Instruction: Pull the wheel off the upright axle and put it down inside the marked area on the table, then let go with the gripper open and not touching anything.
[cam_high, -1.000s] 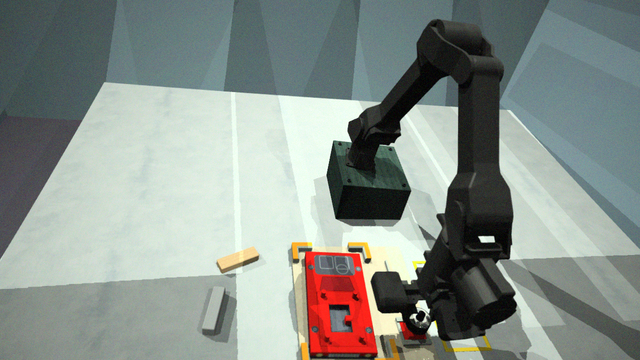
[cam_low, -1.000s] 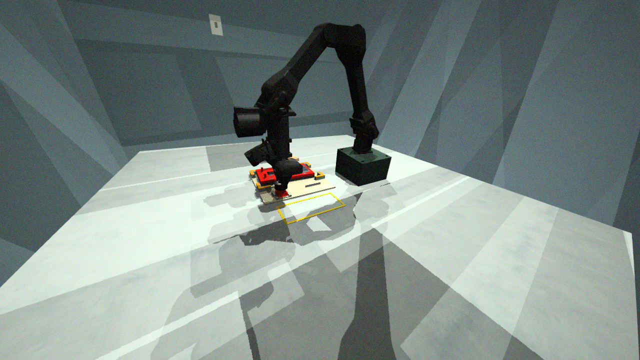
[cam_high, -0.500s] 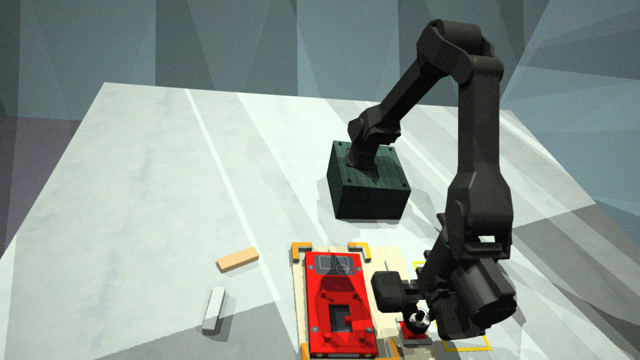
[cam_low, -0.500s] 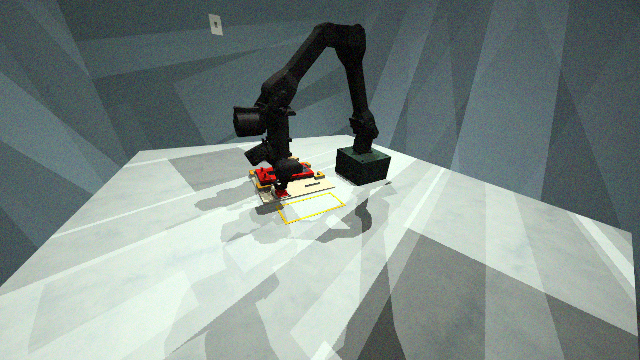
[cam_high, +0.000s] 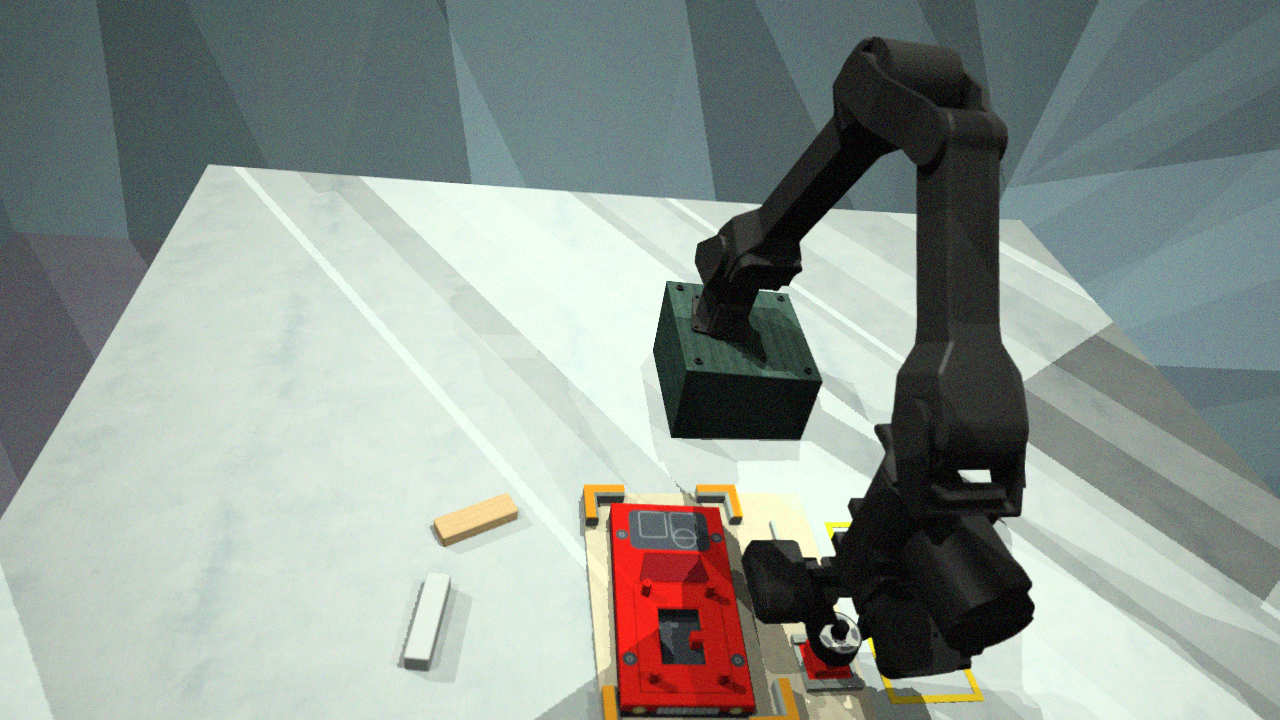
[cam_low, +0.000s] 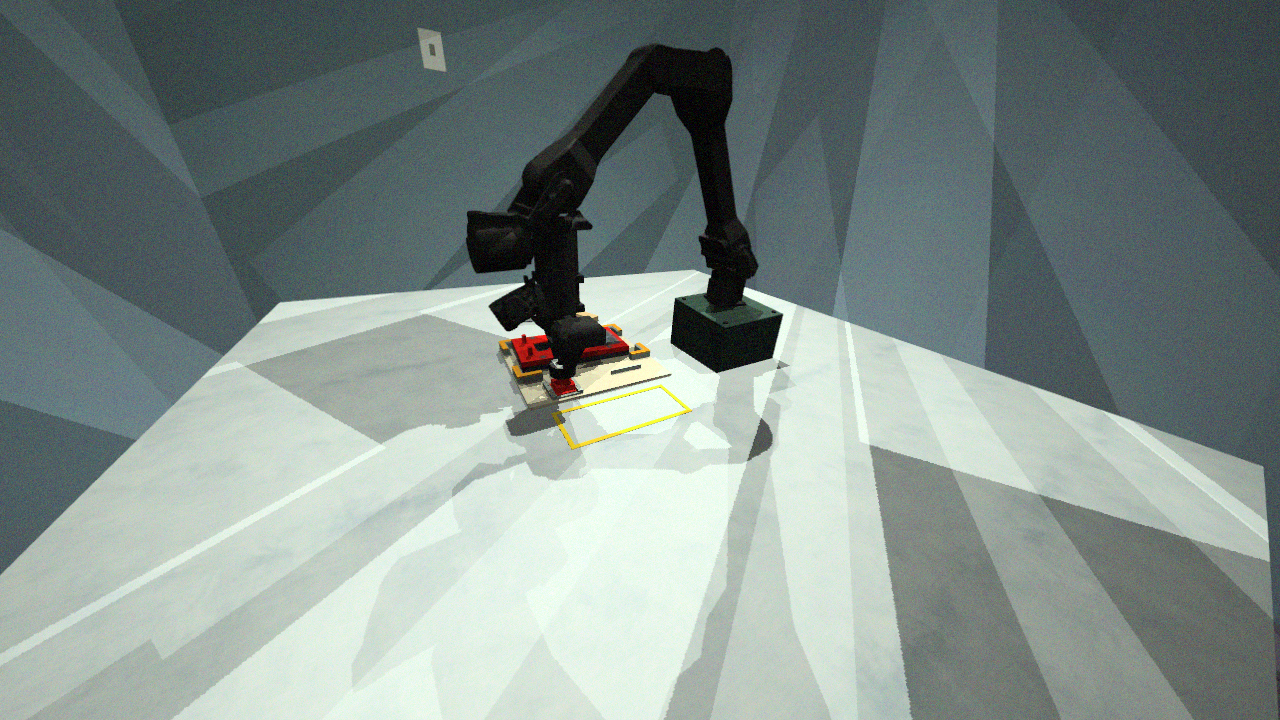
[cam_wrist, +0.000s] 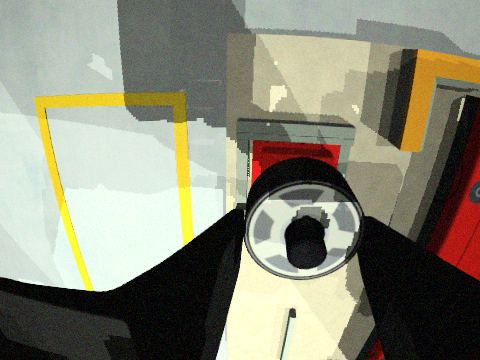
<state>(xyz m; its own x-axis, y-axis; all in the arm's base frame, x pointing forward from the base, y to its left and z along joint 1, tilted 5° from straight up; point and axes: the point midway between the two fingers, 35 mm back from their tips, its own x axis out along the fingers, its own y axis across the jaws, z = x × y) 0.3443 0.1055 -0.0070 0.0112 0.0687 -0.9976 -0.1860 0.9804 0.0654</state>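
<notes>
Now: the wheel right at my gripper tip. Also, from my gripper tip: white bar (340 mm to the right, 30 mm below, 20 mm ahead); upright axle (10 mm below); wooden block (320 mm to the right, 100 mm behind, 30 mm below).
</notes>
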